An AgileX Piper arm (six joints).
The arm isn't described. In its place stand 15 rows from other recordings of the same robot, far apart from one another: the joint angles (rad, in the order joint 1, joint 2, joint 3, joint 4, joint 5, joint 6), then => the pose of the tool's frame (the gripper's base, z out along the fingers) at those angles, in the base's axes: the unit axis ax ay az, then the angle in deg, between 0 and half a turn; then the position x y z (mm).
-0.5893 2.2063 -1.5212 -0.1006 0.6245 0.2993 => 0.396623 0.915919 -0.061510 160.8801 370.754 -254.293 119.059
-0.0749 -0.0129 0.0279 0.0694 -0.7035 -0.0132 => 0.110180 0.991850 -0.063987 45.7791 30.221 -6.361 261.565
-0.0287 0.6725 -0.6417 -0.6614 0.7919 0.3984 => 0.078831 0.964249 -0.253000 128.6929 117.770 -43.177 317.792
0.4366 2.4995 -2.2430 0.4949 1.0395 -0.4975 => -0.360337 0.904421 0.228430 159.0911 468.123 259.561 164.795
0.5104 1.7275 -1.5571 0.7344 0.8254 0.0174 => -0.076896 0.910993 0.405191 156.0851 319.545 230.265 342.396
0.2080 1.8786 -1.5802 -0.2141 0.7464 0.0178 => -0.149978 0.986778 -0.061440 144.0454 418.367 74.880 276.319
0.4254 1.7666 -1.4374 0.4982 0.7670 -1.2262 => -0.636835 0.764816 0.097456 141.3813 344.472 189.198 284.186
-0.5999 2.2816 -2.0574 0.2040 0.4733 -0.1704 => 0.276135 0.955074 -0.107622 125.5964 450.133 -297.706 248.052
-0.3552 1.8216 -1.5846 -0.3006 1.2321 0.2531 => 0.261200 0.953494 -0.150413 170.1662 344.047 -154.724 285.724
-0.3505 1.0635 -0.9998 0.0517 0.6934 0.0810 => 0.225509 0.973459 -0.039031 128.5006 205.828 -72.050 360.043
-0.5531 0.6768 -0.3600 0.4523 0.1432 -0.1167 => 0.407976 0.911856 -0.045539 110.6742 120.619 -67.797 262.441
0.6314 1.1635 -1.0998 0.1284 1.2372 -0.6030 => -0.569218 0.819456 0.066945 159.6891 159.419 130.217 340.917
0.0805 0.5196 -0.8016 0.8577 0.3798 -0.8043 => -0.186256 0.963709 0.191242 85.6903 84.416 32.410 417.650
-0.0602 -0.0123 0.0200 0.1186 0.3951 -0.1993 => -0.031329 0.999005 -0.031747 107.9994 51.998 1.018 171.970
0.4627 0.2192 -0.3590 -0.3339 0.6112 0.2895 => -0.158199 0.984865 0.070812 110.5306 57.607 9.610 268.656
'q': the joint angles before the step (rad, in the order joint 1, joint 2, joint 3, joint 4, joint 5, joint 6). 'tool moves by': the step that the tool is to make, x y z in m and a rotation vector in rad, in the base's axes. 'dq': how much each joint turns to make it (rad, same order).
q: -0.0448 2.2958 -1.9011 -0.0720 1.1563 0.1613
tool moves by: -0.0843 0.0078 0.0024 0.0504 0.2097 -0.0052
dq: 0.0008 -0.2434 0.4273 0.0451 0.0272 -0.0128
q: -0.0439 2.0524 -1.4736 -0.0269 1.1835 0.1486
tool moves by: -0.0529 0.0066 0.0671 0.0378 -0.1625 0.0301
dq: 0.0008 -0.3070 0.1869 0.0480 -0.0407 -0.0493
